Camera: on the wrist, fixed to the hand. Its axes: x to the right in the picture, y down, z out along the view.
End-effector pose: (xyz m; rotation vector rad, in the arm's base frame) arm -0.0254 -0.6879 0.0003 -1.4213 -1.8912 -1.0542
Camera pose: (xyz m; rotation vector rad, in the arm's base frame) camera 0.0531 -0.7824 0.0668 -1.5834 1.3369 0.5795
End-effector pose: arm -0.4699 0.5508 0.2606 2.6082 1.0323 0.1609
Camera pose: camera -0.4585 0.5123 0.3944 -1.0337 2.6124 -0.7287
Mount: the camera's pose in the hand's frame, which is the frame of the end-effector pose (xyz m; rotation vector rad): -0.0201 0.0796 -0.1130 -0.0840 -0.3250 -3.1121
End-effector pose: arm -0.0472 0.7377 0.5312 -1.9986 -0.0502 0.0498
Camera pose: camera -0.0597 0.6009 0.5059 -0.0121 2.8034 1.4142
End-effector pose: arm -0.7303 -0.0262 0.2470 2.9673 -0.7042 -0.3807
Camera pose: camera -0.7534 -0.0872 0.3705 -0.6409 -2.7976 0.4117
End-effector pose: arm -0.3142 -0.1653 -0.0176 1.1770 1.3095 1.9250
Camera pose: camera -0.3996 -0.2646 0.0310 -0.8935 0.8435 -0.6284
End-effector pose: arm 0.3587 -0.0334 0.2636 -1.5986 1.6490 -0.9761
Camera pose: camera 0.2222 -0.0055 0.2540 1.7717 1.6399 0.6257
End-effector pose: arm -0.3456 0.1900 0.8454 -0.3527 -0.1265 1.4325
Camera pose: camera -0.3904 0.1596 0.7166 0.2377 -0.5793 -1.6293
